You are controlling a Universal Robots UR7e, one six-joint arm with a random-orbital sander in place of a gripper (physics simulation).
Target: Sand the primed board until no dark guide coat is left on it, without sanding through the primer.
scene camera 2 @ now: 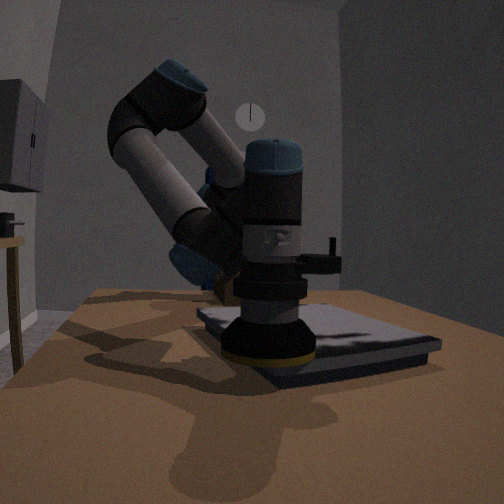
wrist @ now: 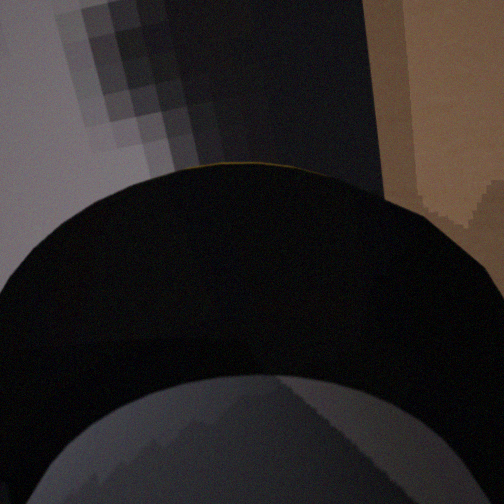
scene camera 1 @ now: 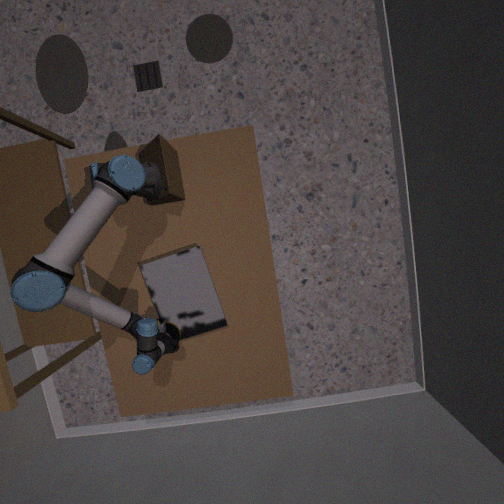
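Note:
The primed board (scene camera 1: pixel 182 292) lies flat on the brown table; it is mostly light grey. Dark guide coat stays as a band along its lower edge (scene camera 1: pixel 202 327), a short streak just above that band (scene camera 1: pixel 190 315) and thin traces on the left and top edges. The sander (scene camera 1: pixel 170 337) sits on the board's lower-left corner. In the second scene view its pad (scene camera 2: pixel 268 345) rests flat on the near corner of the board (scene camera 2: pixel 350 330), partly overhanging the edge. In the wrist view the black pad (wrist: pixel 250 270) fills the lower half, with dark coat (wrist: pixel 280 85) ahead and grey primer (wrist: pixel 45 150) to the left.
The arm's base stands on a brown block (scene camera 1: pixel 162 170) at the table's far end. A second brown table (scene camera 1: pixel 30 240) stands to the left, with a wooden frame (scene camera 1: pixel 45 365) below it. A grey cabinet (scene camera 2: pixel 20 135) hangs on the left wall.

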